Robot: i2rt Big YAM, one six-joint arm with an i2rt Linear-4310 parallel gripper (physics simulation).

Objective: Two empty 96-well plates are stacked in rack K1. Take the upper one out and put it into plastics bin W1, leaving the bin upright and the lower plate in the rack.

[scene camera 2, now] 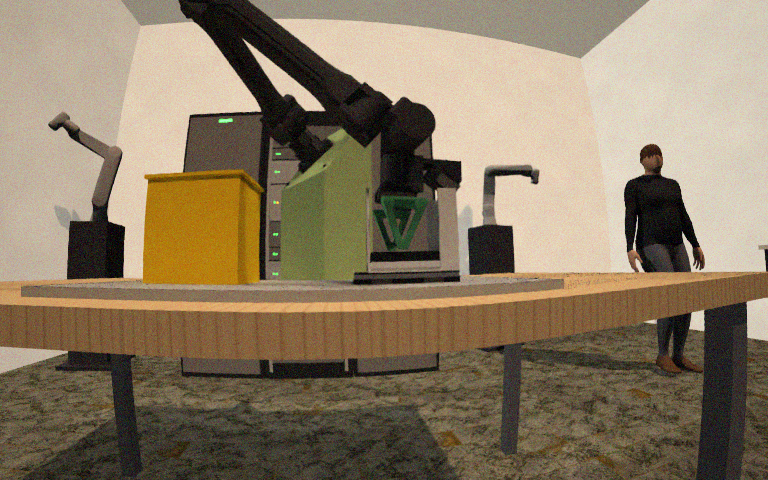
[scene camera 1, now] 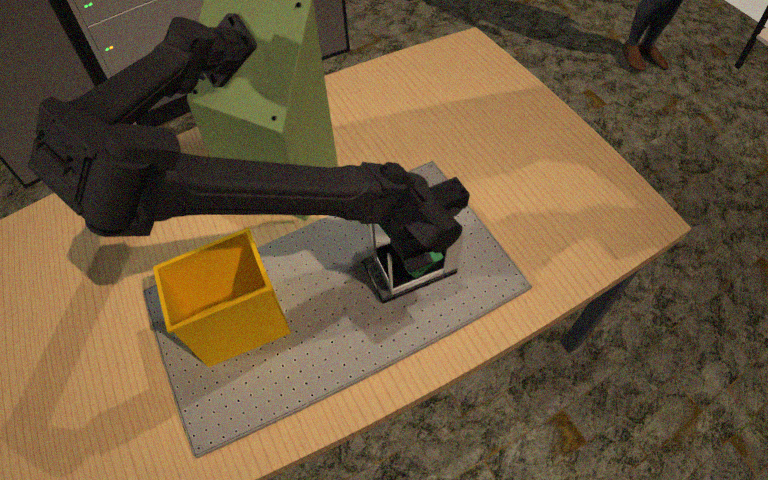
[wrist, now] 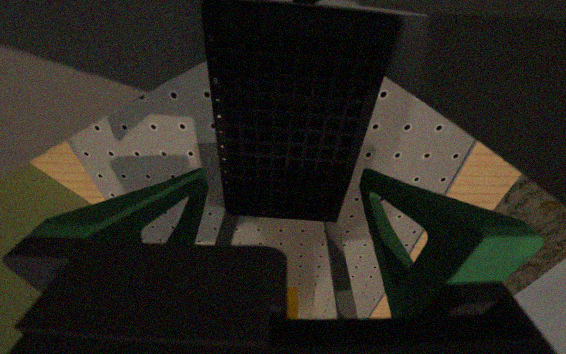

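Pixels of known places: gripper, between the fingertips: [scene camera 2: 396,250] [scene camera 1: 405,255] [wrist: 283,177]; arm's base, origin of its link: [scene camera 2: 316,156] [scene camera 1: 227,50].
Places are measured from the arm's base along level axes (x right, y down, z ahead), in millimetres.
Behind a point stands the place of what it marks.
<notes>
The black 96-well plate [scene camera 1: 400,272] @[x -57, y 308, z 418 mm] [scene camera 2: 404,255] @[x -76, y 303, z 445 mm] [wrist: 285,125] @[x -111, y 300, z 409 mm] lies level in rack K1 [scene camera 1: 389,271] @[x -24, y 252, z 429 mm] [scene camera 2: 448,226] @[x -139, y 261, z 469 mm], which has light uprights and a dark base. A light band shows beneath the black plate in the scene camera 2 view; I cannot tell whether it is the lower plate or part of the rack. My gripper [scene camera 2: 396,247] @[x -81, y 292, z 403 mm] [wrist: 283,177] @[x -81, y 292, z 403 mm] is open and empty, pointing down inside the rack. Its green fingertips are wider apart than the plate in the wrist view. In scene camera 1 the arm hides part of the rack. The yellow bin W1 [scene camera 1: 243,322] @[x 231, y 237, z 359 mm] [scene camera 2: 192,226] @[x 245, y 253, z 355 mm] [wrist: 292,302] @[x 166, y 321, z 366 mm] stands upright.
The rack and bin stand on a grey perforated board [scene camera 1: 317,362] @[x 163, y 344, z 451 mm] [scene camera 2: 305,289] @[x 74, y 344, z 501 mm] on the wooden table [scene camera 1: 566,186] @[x -512, y 357, z 470 mm]. A green angular block [scene camera 1: 305,113] @[x -64, y 105, z 143 mm] [scene camera 2: 325,226] @[x -2, y 225, z 169 mm] stands behind them, beside my arm. The rack's tall uprights stand close around the gripper.
</notes>
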